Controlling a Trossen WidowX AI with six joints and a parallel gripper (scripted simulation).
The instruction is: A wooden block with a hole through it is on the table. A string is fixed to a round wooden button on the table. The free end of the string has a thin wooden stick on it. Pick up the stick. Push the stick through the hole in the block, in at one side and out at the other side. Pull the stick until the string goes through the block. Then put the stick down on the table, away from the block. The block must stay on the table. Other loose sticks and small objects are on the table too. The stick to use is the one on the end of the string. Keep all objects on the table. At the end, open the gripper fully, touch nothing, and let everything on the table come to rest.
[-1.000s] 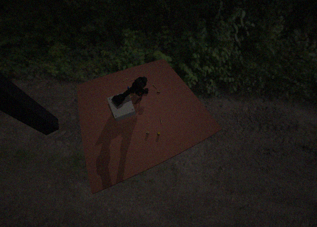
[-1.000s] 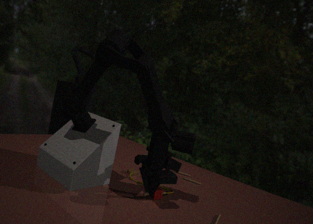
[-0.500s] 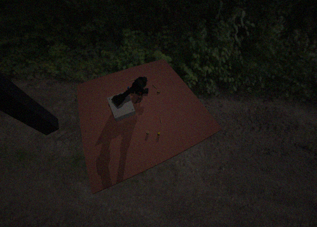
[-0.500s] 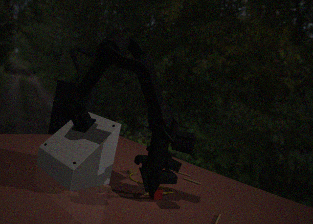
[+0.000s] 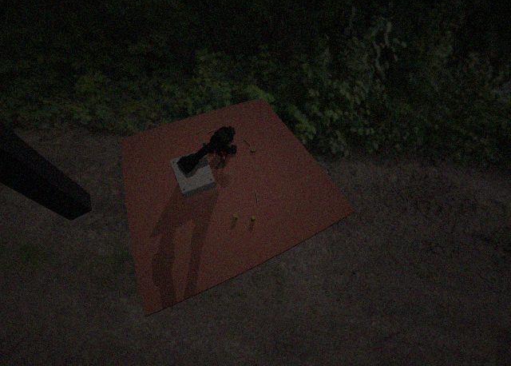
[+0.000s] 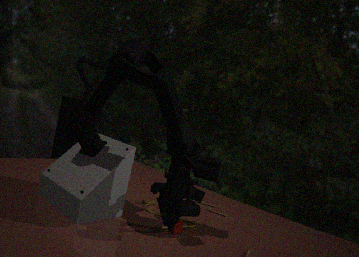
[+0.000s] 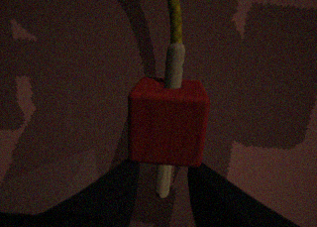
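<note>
My gripper tip is 20 mm to the right of the small red block and 10 mm short of it. Round my gripper tip: thin wooden stick: 30 mm to the left, 20 mm ahead; then flat piece: 160 mm behind, 130 mm to the left, 10 mm below.
</note>
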